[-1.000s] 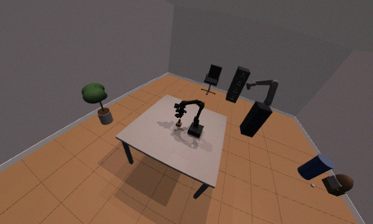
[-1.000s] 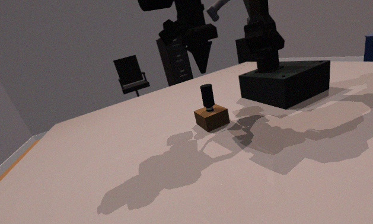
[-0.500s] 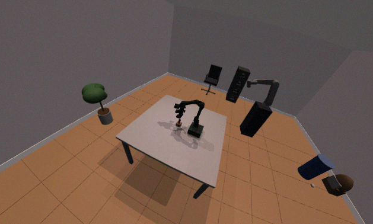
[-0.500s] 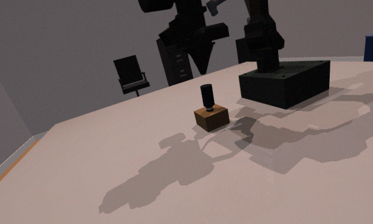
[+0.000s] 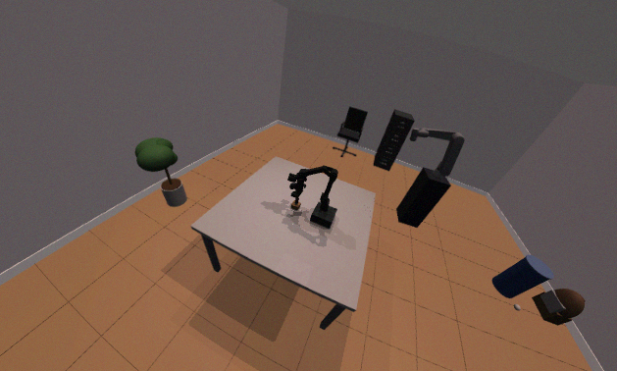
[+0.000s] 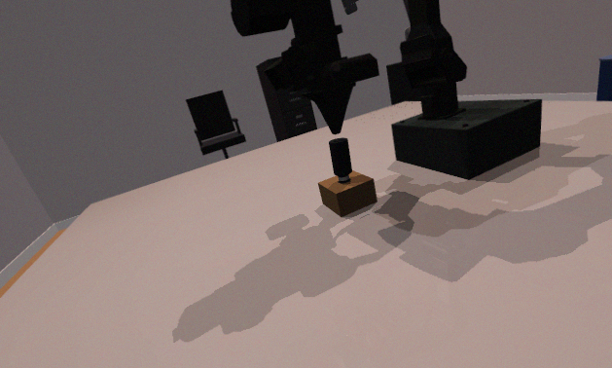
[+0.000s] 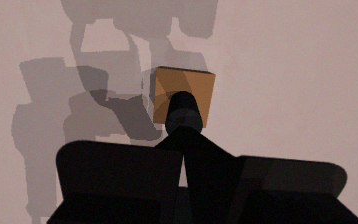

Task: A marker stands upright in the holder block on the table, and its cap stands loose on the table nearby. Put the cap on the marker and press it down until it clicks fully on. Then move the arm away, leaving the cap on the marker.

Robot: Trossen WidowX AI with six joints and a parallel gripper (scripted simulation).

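My gripper tip is 4 cm above the black marker cap. From my gripper tip the other things lie so: brown holder block: 10 cm below.
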